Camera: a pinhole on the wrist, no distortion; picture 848 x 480 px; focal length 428.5 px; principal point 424.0 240.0 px. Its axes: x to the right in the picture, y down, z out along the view. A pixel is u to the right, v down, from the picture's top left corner.
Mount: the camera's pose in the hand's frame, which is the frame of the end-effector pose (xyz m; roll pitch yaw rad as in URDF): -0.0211 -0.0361 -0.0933 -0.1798 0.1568 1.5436
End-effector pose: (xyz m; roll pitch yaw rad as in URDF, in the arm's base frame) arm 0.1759 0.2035 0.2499 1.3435 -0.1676 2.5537
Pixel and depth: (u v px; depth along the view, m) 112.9 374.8 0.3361
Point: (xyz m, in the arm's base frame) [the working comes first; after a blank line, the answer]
In the camera's frame: -0.2440 0.1057 0.3361

0.4743 0.3612 0.0592
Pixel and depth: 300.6 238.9 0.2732
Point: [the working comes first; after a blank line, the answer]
In the camera's frame: -0.0787 -0.0007 0.2732

0.3383 0.3305 0.2115
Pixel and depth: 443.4 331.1 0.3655
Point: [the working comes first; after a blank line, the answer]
In the camera's frame: 0.0165 0.0777 0.3655

0.4487 0.2989 0.3142
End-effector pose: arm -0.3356 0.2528 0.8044 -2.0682 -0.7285 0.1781
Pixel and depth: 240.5 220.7 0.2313
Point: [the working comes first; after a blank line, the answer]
In the camera's frame: -0.0991 -0.0104 0.2313

-0.4160 0.4183 0.7793
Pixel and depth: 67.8 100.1 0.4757
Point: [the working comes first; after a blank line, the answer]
In the camera's frame: -0.3954 -0.1553 0.4757

-0.4675 0.8083 0.8968
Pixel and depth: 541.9 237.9 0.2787
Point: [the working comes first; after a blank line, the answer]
In the camera's frame: 0.0767 -0.0014 0.2787

-0.3030 0.3661 0.6463
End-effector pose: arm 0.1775 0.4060 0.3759 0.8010 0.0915 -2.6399
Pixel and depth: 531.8 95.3 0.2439
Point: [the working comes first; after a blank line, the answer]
In the camera's frame: 0.0614 -0.0824 0.2439

0.1188 0.4454 0.5224
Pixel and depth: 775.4 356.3 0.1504
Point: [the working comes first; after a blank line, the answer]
In the camera's frame: 0.1233 0.0408 0.1504

0.2708 0.3919 0.4802
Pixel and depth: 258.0 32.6 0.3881
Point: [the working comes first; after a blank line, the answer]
In the camera's frame: -0.1503 -0.1878 0.3881

-0.0734 0.6447 0.5157
